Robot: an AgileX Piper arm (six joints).
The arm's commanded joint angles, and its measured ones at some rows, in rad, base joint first. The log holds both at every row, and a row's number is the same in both.
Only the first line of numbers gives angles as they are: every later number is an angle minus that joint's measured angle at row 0.
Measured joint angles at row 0:
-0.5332 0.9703 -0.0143 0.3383 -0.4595 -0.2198
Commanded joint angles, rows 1 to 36:
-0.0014 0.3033 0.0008 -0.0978 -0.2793 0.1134
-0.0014 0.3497 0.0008 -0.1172 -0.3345 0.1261
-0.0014 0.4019 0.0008 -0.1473 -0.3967 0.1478
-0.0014 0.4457 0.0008 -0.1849 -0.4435 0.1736
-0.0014 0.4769 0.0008 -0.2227 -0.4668 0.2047
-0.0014 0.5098 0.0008 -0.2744 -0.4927 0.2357
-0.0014 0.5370 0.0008 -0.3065 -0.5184 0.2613
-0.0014 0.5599 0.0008 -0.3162 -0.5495 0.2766
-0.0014 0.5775 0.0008 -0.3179 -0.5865 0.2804
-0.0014 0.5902 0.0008 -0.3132 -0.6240 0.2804
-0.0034 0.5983 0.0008 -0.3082 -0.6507 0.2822
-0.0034 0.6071 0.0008 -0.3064 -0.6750 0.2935
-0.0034 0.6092 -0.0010 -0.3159 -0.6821 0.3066
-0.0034 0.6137 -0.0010 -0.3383 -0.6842 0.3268
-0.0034 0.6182 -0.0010 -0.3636 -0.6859 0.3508
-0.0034 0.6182 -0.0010 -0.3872 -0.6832 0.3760
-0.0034 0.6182 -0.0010 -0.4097 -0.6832 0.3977
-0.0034 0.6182 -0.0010 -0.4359 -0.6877 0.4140
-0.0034 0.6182 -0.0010 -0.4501 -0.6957 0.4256
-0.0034 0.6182 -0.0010 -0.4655 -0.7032 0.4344
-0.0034 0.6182 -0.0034 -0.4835 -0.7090 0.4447
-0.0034 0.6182 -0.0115 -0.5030 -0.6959 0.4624
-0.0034 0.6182 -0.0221 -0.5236 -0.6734 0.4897
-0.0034 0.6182 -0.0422 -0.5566 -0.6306 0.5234
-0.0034 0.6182 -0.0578 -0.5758 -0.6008 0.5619
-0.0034 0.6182 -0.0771 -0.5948 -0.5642 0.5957
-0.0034 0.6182 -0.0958 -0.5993 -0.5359 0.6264
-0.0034 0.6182 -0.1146 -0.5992 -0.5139 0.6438
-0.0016 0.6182 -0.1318 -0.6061 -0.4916 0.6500
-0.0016 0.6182 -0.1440 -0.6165 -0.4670 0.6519
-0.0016 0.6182 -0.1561 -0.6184 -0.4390 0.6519
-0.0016 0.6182 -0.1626 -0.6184 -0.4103 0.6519
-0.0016 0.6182 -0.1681 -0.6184 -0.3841 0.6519
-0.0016 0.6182 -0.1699 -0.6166 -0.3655 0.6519
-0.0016 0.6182 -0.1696 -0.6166 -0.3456 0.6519
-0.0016 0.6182 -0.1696 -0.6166 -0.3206 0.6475
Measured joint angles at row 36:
0.0000 0.6171 -0.1605 -0.6307 -0.4336 0.6490
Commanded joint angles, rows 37 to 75:
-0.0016 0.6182 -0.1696 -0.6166 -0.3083 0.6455
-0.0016 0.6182 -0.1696 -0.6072 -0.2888 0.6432
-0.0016 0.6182 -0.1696 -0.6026 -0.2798 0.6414
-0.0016 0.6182 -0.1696 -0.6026 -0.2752 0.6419
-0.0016 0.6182 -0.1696 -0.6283 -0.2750 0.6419
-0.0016 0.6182 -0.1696 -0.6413 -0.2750 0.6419
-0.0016 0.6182 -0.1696 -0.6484 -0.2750 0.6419
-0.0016 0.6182 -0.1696 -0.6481 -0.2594 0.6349
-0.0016 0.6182 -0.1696 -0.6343 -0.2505 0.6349
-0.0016 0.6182 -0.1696 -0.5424 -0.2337 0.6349
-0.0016 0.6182 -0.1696 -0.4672 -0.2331 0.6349
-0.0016 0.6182 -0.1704 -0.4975 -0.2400 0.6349
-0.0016 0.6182 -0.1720 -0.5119 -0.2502 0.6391
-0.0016 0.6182 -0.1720 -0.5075 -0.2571 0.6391
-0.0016 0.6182 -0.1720 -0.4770 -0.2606 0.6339
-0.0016 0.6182 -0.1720 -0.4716 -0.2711 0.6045
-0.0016 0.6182 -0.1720 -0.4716 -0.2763 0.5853
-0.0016 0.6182 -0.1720 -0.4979 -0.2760 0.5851
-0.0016 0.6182 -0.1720 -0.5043 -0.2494 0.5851
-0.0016 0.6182 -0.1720 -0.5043 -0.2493 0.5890
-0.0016 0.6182 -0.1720 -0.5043 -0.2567 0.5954
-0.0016 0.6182 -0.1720 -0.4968 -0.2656 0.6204
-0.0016 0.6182 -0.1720 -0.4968 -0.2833 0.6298
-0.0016 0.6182 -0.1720 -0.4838 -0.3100 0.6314
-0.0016 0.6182 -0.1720 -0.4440 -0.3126 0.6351
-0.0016 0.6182 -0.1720 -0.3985 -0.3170 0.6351
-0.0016 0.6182 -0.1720 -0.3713 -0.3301 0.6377
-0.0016 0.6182 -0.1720 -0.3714 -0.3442 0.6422
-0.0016 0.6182 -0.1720 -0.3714 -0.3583 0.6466
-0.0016 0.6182 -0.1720 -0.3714 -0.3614 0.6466
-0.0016 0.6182 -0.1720 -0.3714 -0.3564 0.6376
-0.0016 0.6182 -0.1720 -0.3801 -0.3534 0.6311
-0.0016 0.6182 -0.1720 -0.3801 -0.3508 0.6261
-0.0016 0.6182 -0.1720 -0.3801 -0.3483 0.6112
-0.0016 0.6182 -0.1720 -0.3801 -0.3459 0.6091
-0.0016 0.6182 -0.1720 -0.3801 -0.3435 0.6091
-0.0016 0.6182 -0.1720 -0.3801 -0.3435 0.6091
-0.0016 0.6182 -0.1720 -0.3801 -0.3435 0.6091
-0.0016 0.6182 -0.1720 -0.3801 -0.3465 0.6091
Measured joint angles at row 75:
0.0072 0.6142 -0.1773 -0.3846 -0.3375 0.6523
